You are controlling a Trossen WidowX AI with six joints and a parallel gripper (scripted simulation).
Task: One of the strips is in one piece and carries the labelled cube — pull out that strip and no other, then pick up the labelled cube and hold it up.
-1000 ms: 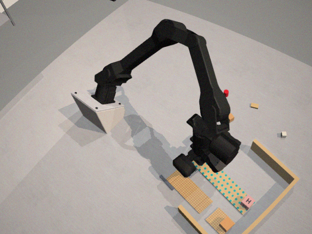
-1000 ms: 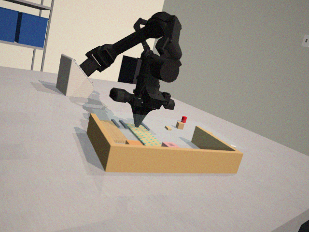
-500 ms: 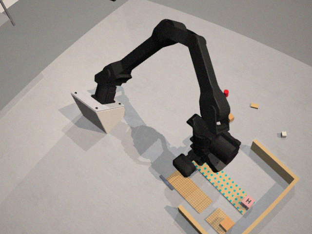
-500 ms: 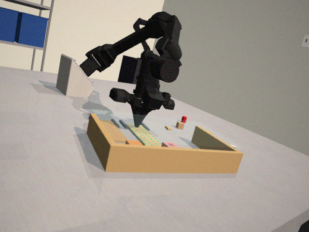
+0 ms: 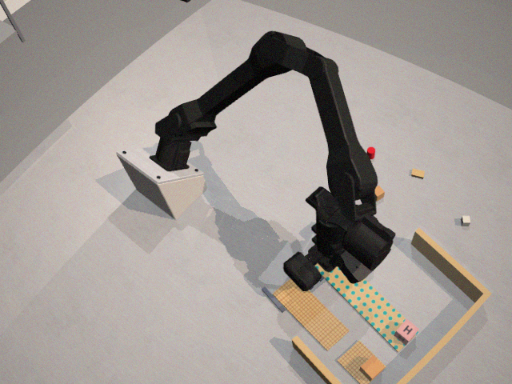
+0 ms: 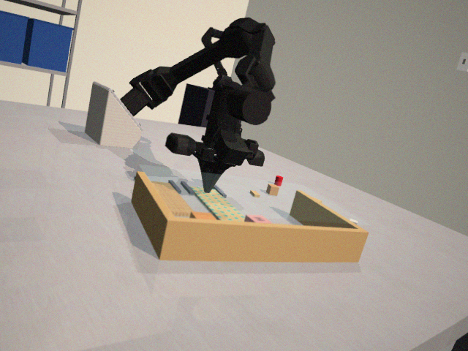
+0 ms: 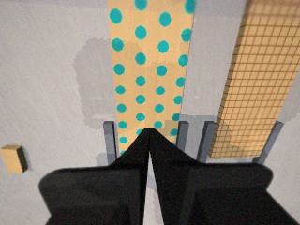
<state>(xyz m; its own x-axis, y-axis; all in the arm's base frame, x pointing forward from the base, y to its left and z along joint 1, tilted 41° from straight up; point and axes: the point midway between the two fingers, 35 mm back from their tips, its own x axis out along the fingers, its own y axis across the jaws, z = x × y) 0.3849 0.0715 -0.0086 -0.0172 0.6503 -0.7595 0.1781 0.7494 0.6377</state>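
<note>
The dotted strip is 9 cm ahead of my gripper tip and 2 cm to the right of it. Round my gripper tip: white cube (17 cm ahead, 25 cm to the left).
</note>
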